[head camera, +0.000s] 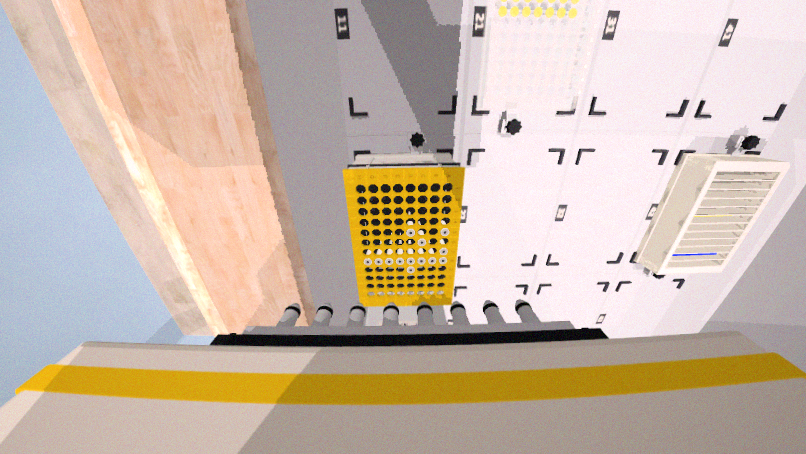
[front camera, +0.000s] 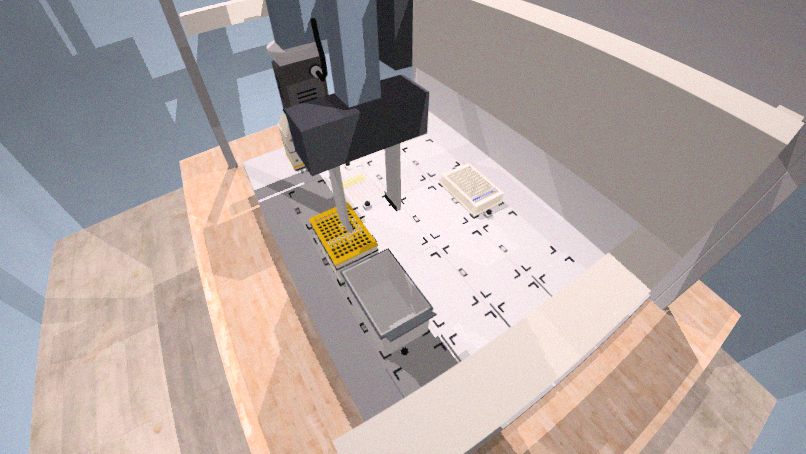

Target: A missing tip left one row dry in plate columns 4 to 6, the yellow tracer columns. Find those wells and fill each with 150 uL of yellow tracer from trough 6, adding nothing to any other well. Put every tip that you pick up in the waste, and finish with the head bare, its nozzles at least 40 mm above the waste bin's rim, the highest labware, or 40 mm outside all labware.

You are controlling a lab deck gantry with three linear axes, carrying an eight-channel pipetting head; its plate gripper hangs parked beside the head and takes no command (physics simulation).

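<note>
The pipetting head (front camera: 300, 84) is behind the gripper block; its row of nozzles (head camera: 424, 309) shows no tips. My parked plate gripper (front camera: 373, 218) is open and empty, its two fingers apart, one in front of the yellow tip rack (front camera: 338, 259) (head camera: 354, 225). The rack holds a full line of eight tips and scattered others. The clear plate (head camera: 533, 95) is cut off by the head view's top edge; yellow wells (head camera: 537, 11) (front camera: 353, 181) show. The trough block (front camera: 479, 206) (head camera: 665, 214) has a yellow line and a blue line. The waste bin (front camera: 408, 325) is nearest the front.
Black knobs (head camera: 512, 126) (head camera: 416, 139) (head camera: 750, 142) stand beside the labware positions. A tall post (front camera: 205, 101) rises at the left. A grey panel (front camera: 564, 84) stands along the right side, and a cream beam (front camera: 507, 349) crosses the front.
</note>
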